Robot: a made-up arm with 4 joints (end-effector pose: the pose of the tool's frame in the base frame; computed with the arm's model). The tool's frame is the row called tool. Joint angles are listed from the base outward.
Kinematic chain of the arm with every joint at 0, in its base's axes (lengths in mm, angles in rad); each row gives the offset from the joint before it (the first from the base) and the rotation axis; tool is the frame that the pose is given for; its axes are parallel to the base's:
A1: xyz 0 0 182.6 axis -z
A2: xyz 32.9 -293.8 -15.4 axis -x
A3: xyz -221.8 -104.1 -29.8 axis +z
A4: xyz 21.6 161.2 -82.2 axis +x
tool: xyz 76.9 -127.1 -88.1
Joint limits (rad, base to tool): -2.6..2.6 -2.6..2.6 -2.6..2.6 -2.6..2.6
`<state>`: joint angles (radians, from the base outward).
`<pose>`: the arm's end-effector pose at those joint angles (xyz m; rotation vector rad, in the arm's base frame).
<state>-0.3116 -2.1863 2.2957 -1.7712</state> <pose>-0.2329 -0.3508 0.0708 0.5270 -2.0095 -0.7286</pose>
Working (the frame after each row of the table, in the pose's form):
after A1: 0.0000 0.0000 0.1826 0.0000 0.0000 0.3116
after A2: 0.1214 -0.2696 0.1672 2.1652 0.3401 0.1760
after A3: -0.1156 -0.2572 0.0994 1.4183 -2.1708 1.2946
after A4: -0.2807 -0.1848 0.0728 0.5270 -2.0095 -0.7286

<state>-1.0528 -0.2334 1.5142 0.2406</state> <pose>0.0917 -0.3308 -0.0550 0.3951 0.2373 2.5624</pose>
Working (the frame after each row of the table, in the pose's form):
after A1: 0.0000 0.0000 0.1826 0.0000 0.0000 1.0528
after A2: 0.2715 -0.1169 0.1672 0.2114 0.1228 1.0478
after A3: 0.2437 -0.3563 0.1141 0.3037 -0.0713 2.5520
after A4: 0.1222 -0.4709 0.0413 0.3951 0.2373 2.5624

